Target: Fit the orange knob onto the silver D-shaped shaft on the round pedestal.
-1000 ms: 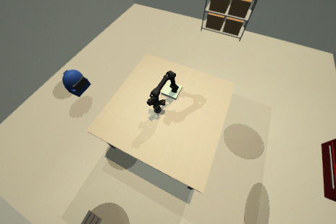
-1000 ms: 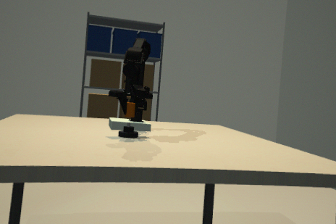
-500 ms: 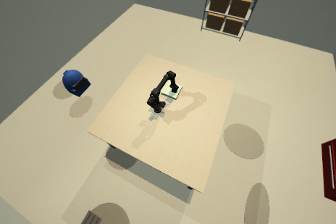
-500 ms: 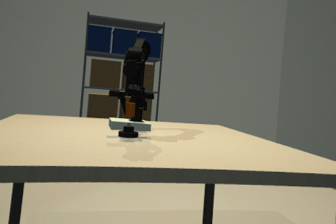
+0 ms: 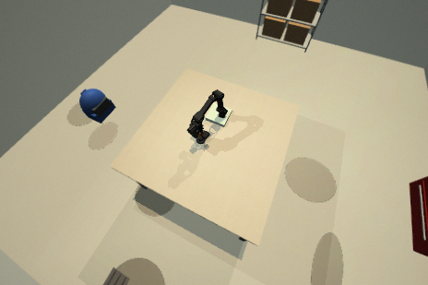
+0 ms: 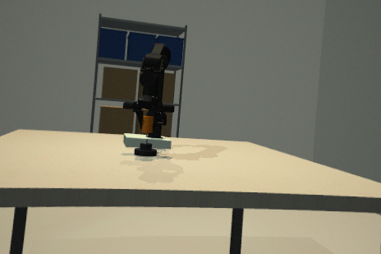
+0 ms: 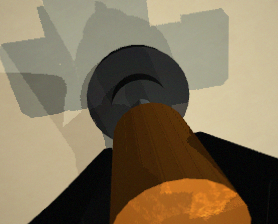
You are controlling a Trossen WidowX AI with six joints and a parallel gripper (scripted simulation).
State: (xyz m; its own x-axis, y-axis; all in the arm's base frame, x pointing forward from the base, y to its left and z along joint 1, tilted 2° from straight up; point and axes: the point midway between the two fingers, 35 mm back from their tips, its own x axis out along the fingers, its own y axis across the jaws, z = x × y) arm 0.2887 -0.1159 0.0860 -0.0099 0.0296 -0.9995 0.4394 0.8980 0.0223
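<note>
Right now the orange knob is 30 mm above my gripper tip. Also, from my gripper tip: round pedestal (60 mm below).
</note>
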